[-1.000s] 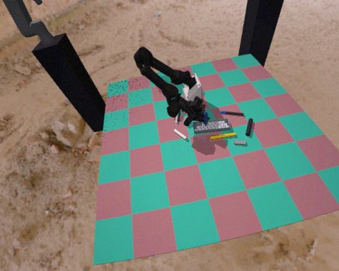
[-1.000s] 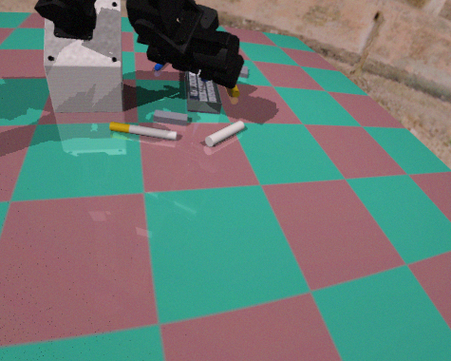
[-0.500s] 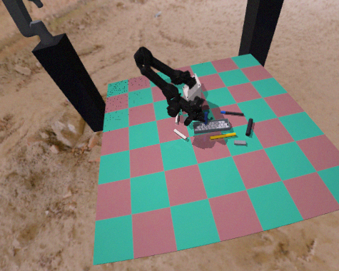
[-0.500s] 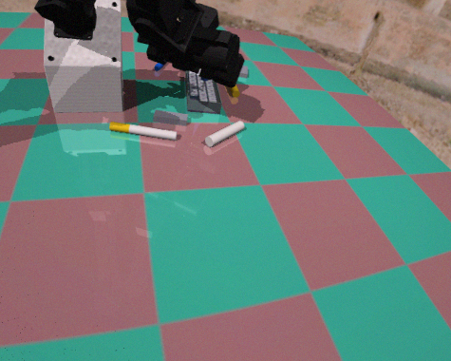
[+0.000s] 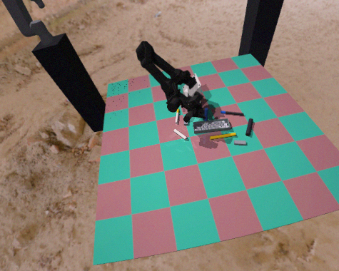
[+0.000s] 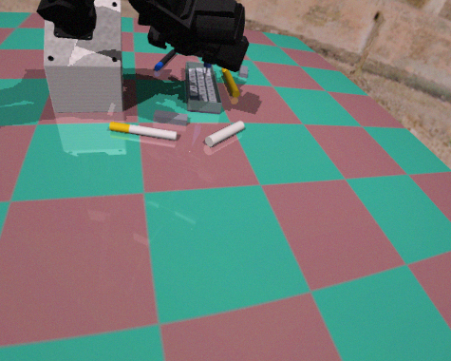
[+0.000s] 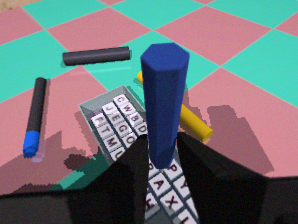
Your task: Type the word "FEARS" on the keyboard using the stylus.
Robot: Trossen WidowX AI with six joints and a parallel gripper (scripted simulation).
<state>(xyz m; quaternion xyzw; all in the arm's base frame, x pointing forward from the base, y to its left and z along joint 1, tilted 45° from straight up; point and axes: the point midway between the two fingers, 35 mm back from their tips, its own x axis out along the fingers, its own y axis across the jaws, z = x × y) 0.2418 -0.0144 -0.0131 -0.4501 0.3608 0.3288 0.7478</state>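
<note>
Now: gripper tip 100 mm above the yellow pen, 90 mm short of it and 80 mm to the right of it. From my gripper tip the other things lie so: blue stylus 20 mm below; then blue-tipped dark pen 170 mm to the left, 100 mm below, 90 mm behind; then white-and-yellow pen 150 mm to the right, 150 mm behind, 100 mm below.
</note>
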